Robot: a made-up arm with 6 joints.
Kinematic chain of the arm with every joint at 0, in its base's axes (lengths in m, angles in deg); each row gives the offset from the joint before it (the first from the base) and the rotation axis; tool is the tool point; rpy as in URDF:
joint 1: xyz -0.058 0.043 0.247 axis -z
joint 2: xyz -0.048 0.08 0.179 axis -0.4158 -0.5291 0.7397
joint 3: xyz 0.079 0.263 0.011 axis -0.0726 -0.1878 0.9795
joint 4: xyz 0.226 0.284 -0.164 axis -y
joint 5: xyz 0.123 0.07 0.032 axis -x
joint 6: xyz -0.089 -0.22 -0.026 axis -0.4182 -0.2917 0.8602
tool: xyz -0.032 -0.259 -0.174 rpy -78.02 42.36 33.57
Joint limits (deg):
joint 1: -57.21..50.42
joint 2: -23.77..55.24
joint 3: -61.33..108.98
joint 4: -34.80..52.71
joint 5: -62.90..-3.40
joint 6: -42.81..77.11
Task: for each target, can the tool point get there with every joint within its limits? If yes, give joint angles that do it. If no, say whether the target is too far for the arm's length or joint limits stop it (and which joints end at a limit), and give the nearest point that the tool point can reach.
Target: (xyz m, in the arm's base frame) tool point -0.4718 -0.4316 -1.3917
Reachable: no: too far | nearest point -0.5101 -0.0548 -0.4760 | short by 0.991 m
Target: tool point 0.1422 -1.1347 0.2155
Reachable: no: joint limits stop it (at a limit: joint 1, joint 3, joint 4, joint 5) | nearest point 0.2231 -0.4293 0.1401 | short by 0.714 m
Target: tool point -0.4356 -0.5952 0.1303
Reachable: no: joint limits stop it (at a limit: joint 1, joint 2, joint 3, joint 4) | nearest point -0.0249 -0.3031 0.0868 | short by 0.506 m
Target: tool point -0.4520 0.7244 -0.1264
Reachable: yes | joints -43.29 43.11 46.76 6.74 -45.87 40.49
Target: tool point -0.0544 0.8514 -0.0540
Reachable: yes | joints -18.52 7.20 58.05 24.59 -37.67 6.23
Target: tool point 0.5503 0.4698 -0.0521
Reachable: yes | joints 28.92 -13.89 41.95 38.08 -31.38 -29.80
